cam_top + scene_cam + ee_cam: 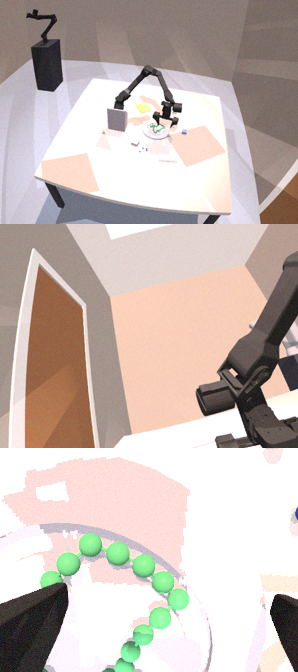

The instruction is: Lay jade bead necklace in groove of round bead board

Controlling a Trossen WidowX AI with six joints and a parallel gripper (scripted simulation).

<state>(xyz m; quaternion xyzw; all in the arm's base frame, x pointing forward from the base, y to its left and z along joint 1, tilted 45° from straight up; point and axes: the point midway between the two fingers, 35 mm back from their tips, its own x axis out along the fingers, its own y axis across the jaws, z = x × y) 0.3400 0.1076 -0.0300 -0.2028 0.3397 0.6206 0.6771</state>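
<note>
Right now my gripper tip is 5 cm past the round white bead board, 3 cm to the left of it and 1 cm above it. From my gripper tip the other things lie so: yellow sheet (22 cm to the left, 20 cm behind, 2 cm below); then blue block (16 cm ahead, 1 cm to the right, 1 cm below); then cream block (21 cm to the left, 7 cm ahead).
</note>
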